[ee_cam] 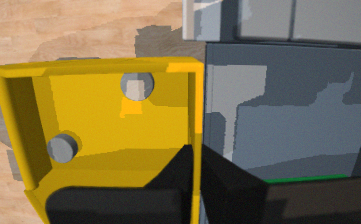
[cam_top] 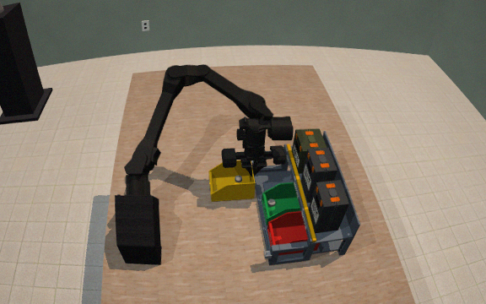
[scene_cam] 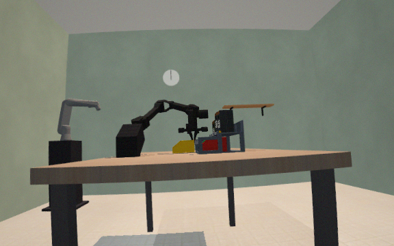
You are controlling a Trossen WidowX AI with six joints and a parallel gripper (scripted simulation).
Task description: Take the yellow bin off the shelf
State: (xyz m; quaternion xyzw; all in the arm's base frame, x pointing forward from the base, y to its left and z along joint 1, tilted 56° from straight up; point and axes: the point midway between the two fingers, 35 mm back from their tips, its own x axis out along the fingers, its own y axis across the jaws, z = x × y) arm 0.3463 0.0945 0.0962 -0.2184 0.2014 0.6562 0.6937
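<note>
Now: hand 60 mm past the yellow bin and 50 mm above it. Also, from my hand: red bin (100 mm ahead, 220 mm to the right, 50 mm below); then yellow rail (130 mm ahead, 110 mm to the right, 10 mm above); then green bin (90 mm ahead, 110 mm to the right, 50 mm below).
</note>
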